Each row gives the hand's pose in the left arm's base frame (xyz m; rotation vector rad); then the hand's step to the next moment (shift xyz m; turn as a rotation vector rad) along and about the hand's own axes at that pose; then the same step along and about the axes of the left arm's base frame.
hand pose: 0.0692 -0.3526 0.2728 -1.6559 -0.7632 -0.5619
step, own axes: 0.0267 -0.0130 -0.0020 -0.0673 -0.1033 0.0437
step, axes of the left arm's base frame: 0.0084 0.0045 0.0282 -0.1233 0.0424 0.0107
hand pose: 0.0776 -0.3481 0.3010 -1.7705 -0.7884 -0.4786
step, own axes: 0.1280 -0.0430 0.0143 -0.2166 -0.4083 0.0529
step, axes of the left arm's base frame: 0.0579 0.0571 0.1087 -0.4456 0.0685 0.1147
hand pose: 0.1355 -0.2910 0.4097 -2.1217 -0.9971 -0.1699
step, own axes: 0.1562 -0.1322 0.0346 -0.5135 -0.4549 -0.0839
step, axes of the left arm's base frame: 0.0073 0.1703 0.1184 -0.6556 -0.1863 0.1145
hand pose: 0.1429 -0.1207 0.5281 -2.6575 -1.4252 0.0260
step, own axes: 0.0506 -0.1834 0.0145 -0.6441 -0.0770 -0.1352
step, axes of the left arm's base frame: -0.1250 0.1439 0.0096 -0.4112 -0.5068 0.1148
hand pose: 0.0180 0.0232 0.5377 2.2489 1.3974 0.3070
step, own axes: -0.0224 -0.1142 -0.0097 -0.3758 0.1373 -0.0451
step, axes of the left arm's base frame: -0.1037 0.0250 -0.0475 -0.0829 -0.3723 0.1290
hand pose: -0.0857 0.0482 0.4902 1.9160 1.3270 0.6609
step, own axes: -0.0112 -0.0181 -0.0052 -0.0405 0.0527 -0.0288
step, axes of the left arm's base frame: -0.0182 -0.0051 -0.0111 -0.0047 -0.0425 0.0585
